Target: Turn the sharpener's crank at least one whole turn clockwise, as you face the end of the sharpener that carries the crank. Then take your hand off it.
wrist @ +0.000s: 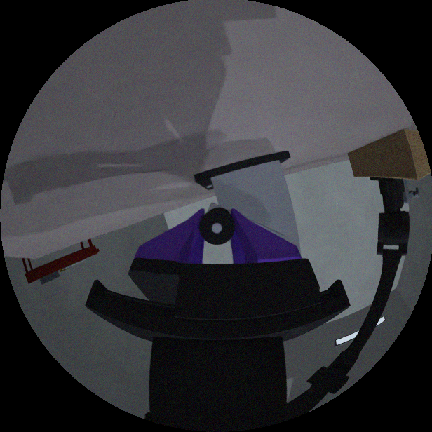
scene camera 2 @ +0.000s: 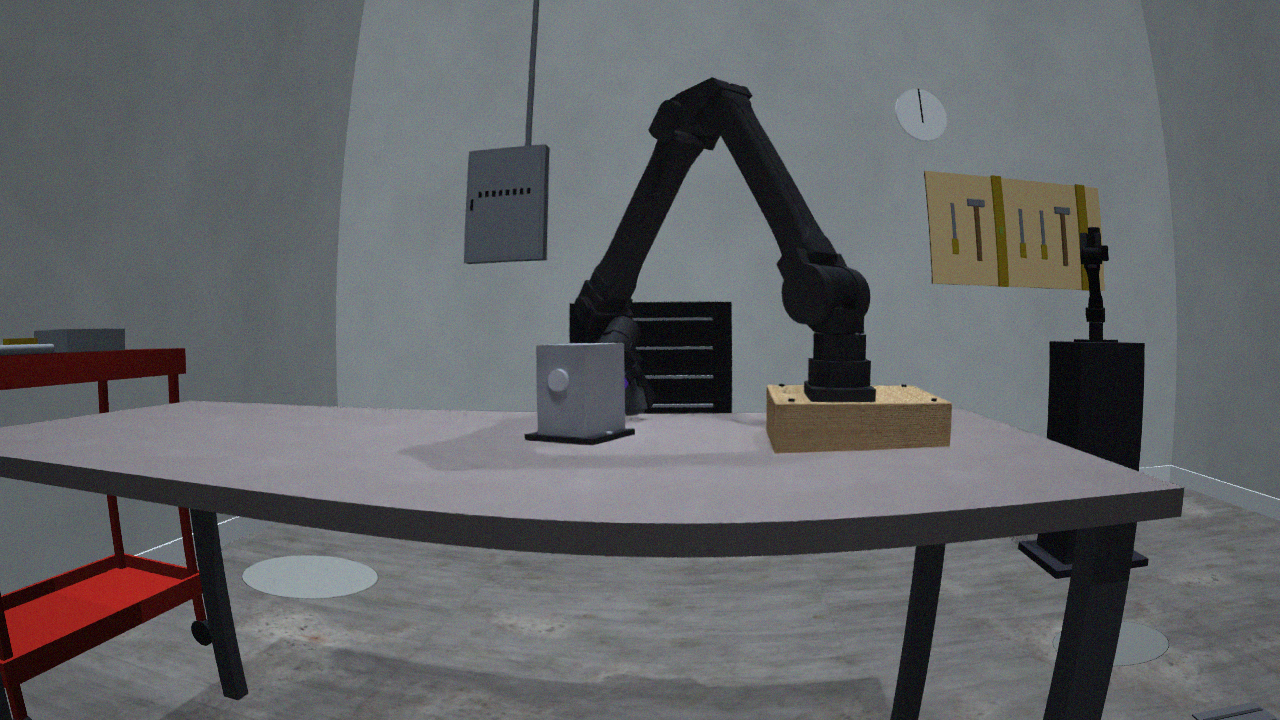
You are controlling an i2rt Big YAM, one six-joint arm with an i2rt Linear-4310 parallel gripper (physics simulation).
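Seen in the pictures: arm's base, origin of the base link: [scene camera 2: 838, 396].
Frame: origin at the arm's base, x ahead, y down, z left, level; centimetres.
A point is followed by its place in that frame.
The grey box-shaped sharpener [scene camera 2: 595, 394] {x 32.0, y -0.2, z -4.1 cm} [wrist: 260, 195] stands upright on its dark base plate [scene camera 2: 577, 437] {x 34.0, y 5.2, z -1.1 cm} [wrist: 245, 166] on the table. In the scene view, a pale round knob [scene camera 2: 557, 380] {x 36.6, y -2.2, z -1.8 cm} is on its near face. In the wrist view, the crank's round black handle [wrist: 217, 238], with a pale centre, sits between the purple fingers. My gripper [wrist: 217, 214] is shut on that handle, at the crank end of the sharpener. In the scene view, the fingers are mostly hidden behind the sharpener, with a sliver of purple showing at its right edge. The crank's arm is mostly hidden.
The arm's base stands on a wooden block [scene camera 2: 857, 423] {x -1.6, y 2.7, z 7.3 cm} [wrist: 385, 157] to the right of the sharpener on the table [scene camera 2: 716, 483] {x 15.4, y 6.0, z 26.2 cm} [wrist: 300, 75]. A red cart [scene camera 2: 98, 362] [wrist: 62, 262] stands beyond the table's left side. A black drawer cabinet [scene camera 2: 684, 344] stands behind the table.
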